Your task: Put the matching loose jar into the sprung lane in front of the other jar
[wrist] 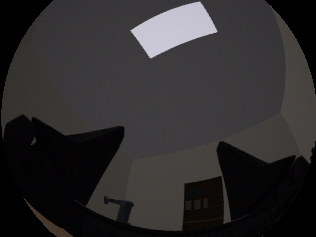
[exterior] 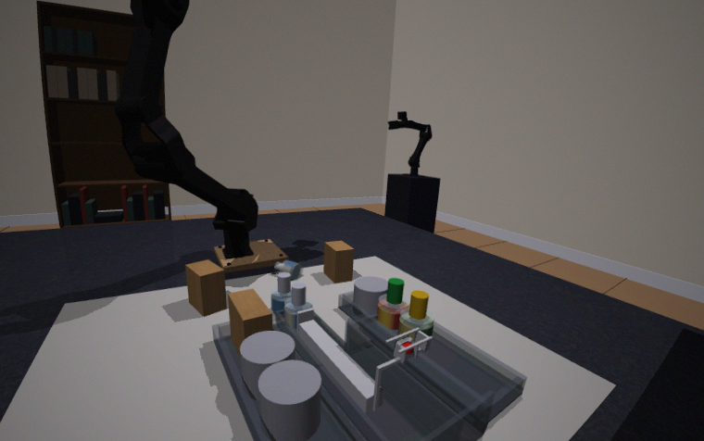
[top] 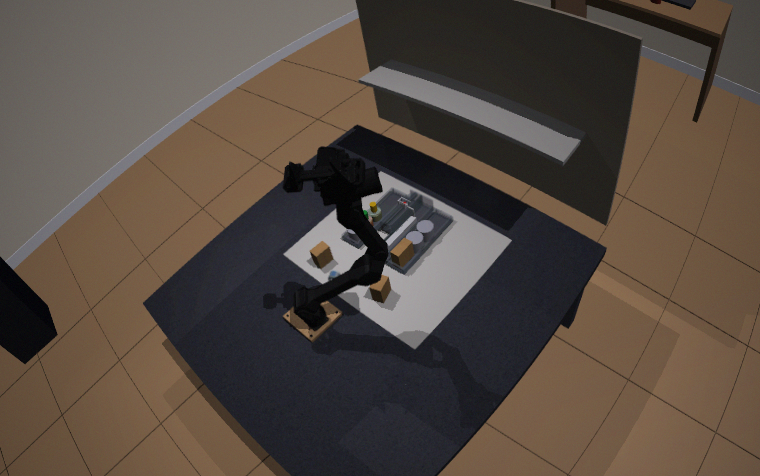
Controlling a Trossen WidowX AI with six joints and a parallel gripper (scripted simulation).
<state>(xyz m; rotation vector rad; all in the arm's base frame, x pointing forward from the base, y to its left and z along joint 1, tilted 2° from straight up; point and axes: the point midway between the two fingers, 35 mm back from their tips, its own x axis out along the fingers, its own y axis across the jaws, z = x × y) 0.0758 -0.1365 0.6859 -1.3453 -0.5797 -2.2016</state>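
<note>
Now: gripper tip 300 mm short of the brown box, 130 mm to the right of it and 680 mm above it. Also, from my gripper tip: small jar (80 mm ahead, 250 mm to the left, 710 mm below); then red mark (450 mm ahead, 260 mm to the left, 650 mm below).
</note>
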